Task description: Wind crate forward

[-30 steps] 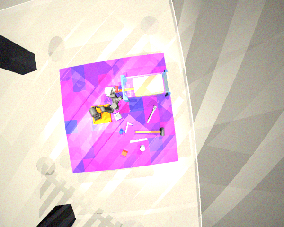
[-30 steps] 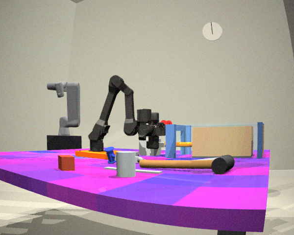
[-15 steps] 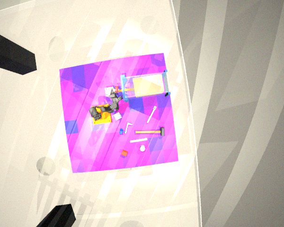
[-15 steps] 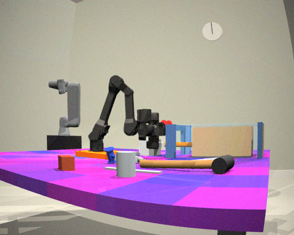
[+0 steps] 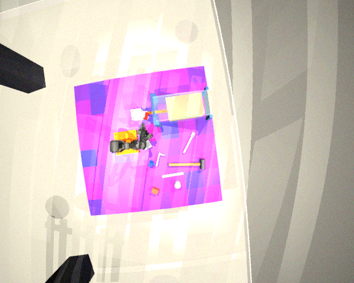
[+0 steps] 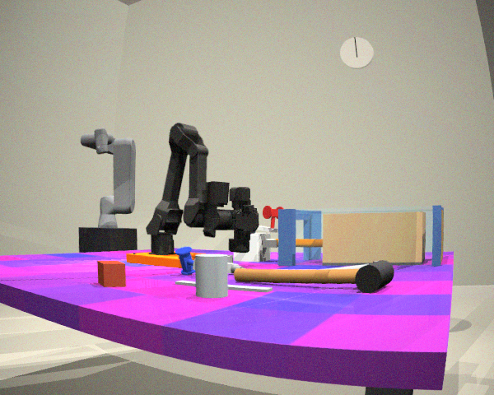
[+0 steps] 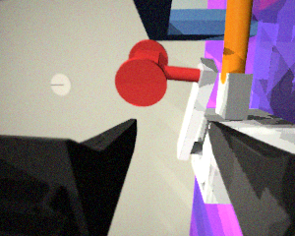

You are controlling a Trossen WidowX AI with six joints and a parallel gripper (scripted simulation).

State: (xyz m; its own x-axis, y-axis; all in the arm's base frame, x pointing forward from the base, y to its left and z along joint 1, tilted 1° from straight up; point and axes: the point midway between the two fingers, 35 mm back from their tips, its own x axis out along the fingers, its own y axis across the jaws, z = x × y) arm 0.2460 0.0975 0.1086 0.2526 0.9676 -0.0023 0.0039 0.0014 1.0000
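The red knob is 40 mm ahead of my gripper tip, 40 mm to the left of it and 10 mm above it. Also, from my gripper tip: hand winch (70 mm behind, 90 mm to the left, 100 mm below); then red-knobbed winch handle (10 mm ahead, 60 mm to the left, 20 mm below); then blue frame (110 mm ahead, 80 mm to the left, 30 mm below).
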